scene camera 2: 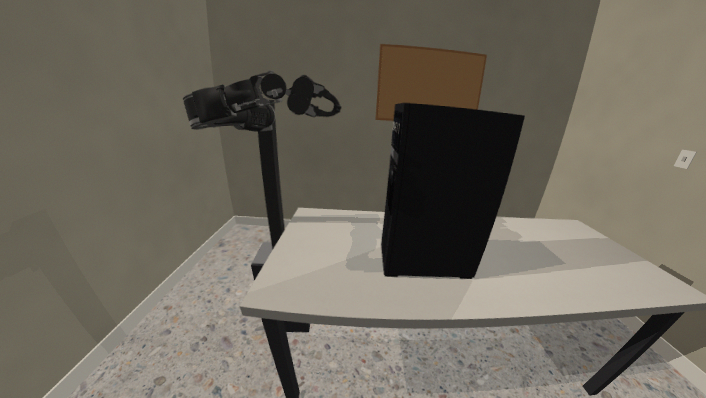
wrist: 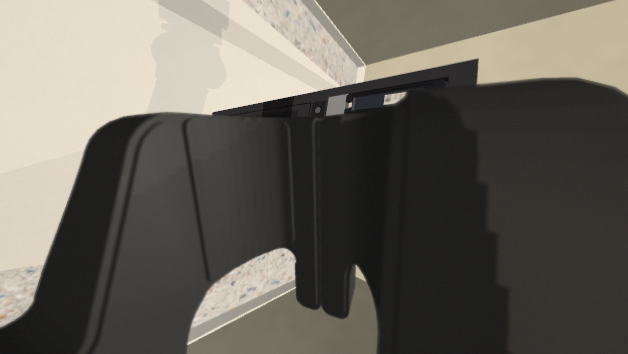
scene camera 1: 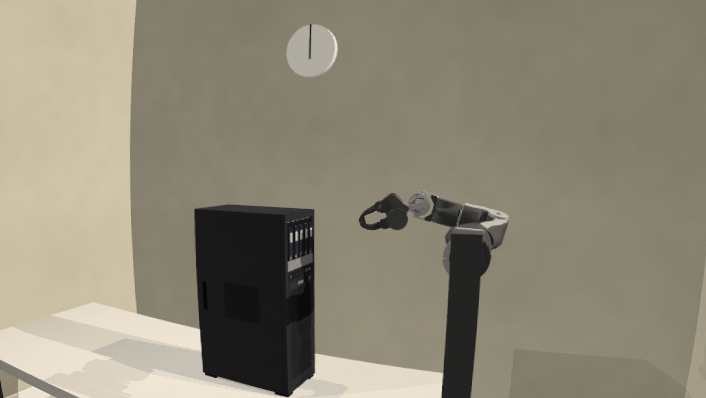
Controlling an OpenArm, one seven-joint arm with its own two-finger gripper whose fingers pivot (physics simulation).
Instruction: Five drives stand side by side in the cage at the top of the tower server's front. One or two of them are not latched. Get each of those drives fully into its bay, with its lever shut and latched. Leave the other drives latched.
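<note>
The black tower server (scene camera 1: 242,300) (scene camera 2: 450,195) stands upright on the table. Five dark blue drives with pale labels (scene camera 1: 300,241) stand side by side in the cage at the top of its front in scene camera 1. One drive (wrist: 369,102) shows in part above the fingers in the wrist view; the others are hidden there. At this size I see no lever plainly standing out and cannot tell which drives are unlatched. My gripper (scene camera 1: 361,220) (scene camera 2: 339,108) (wrist: 332,210) is shut and empty, in the air in front of the cage, apart from the server.
The white table (scene camera 1: 165,367) (scene camera 2: 320,295) carries the server. The arm's dark post (scene camera 1: 462,310) (scene camera 2: 271,185) rises beyond the table's edge, on the side the server's front faces. A round clock (scene camera 1: 311,50) and a brown board (scene camera 2: 430,77) hang on the walls.
</note>
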